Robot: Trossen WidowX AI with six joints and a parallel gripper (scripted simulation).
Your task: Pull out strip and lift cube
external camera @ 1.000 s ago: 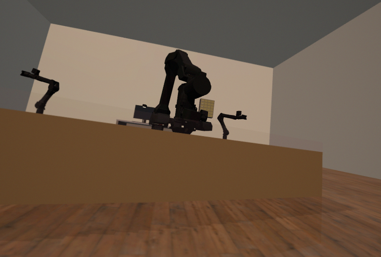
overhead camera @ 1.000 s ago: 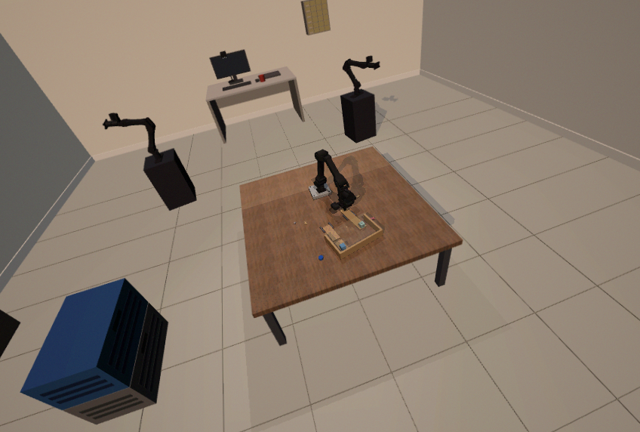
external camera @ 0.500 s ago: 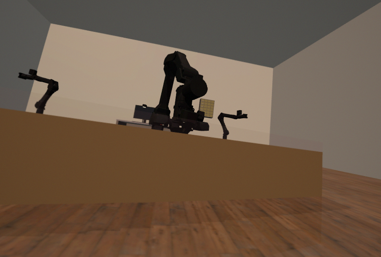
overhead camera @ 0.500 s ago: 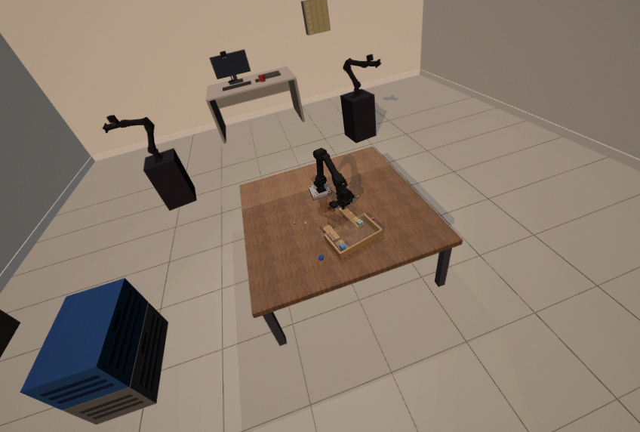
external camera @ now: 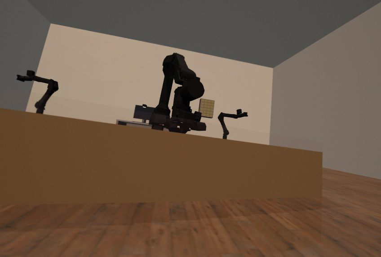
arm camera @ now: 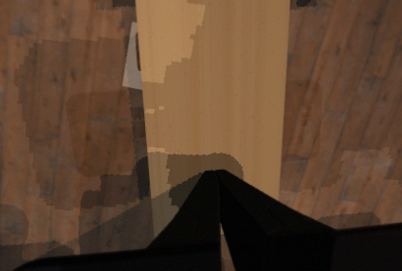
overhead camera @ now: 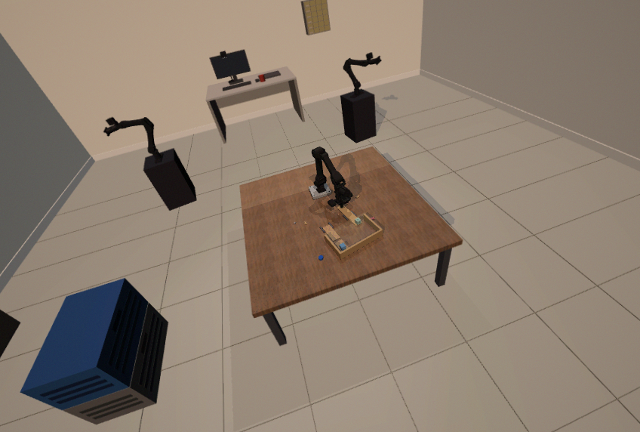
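The plain strip lies 10 cm ahead of my gripper tip and 1 cm to the left of it. The rest, counted from my gripper tip: blue item (34 cm ahead, 33 cm to the right).
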